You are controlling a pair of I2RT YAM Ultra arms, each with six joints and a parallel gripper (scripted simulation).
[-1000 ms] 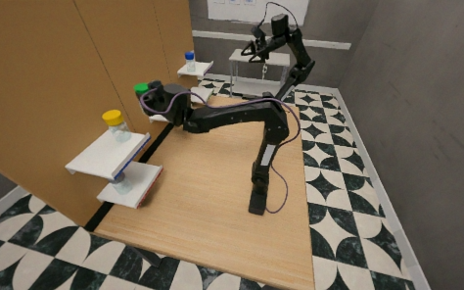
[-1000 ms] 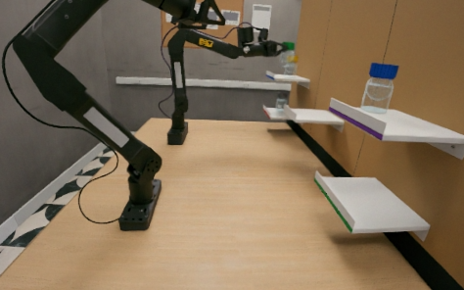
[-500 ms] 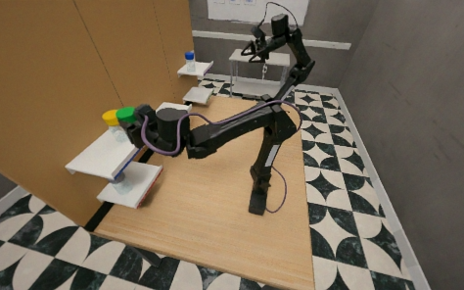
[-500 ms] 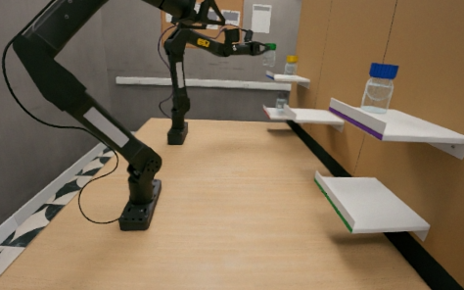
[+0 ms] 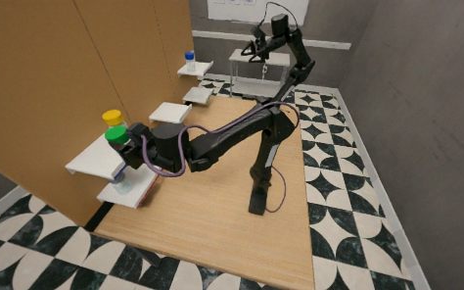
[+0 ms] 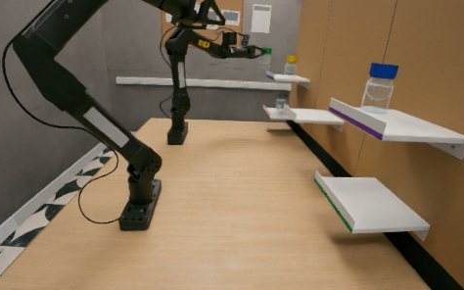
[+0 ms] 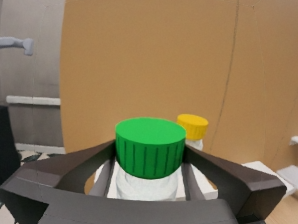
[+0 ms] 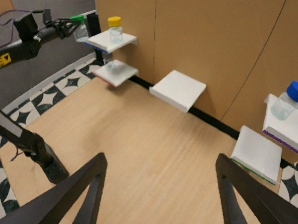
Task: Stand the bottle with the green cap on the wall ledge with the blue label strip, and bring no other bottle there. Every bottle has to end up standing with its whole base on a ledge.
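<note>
My left gripper is now 120 mm short of the yellow-capped bottle, 100 mm to the left of it and 70 mm above it. The rest, counted from my left hand: blue-capped bottle (140 mm ahead, 770 mm to the right, 70 mm below); green-capped bottle (40 mm below).
</note>
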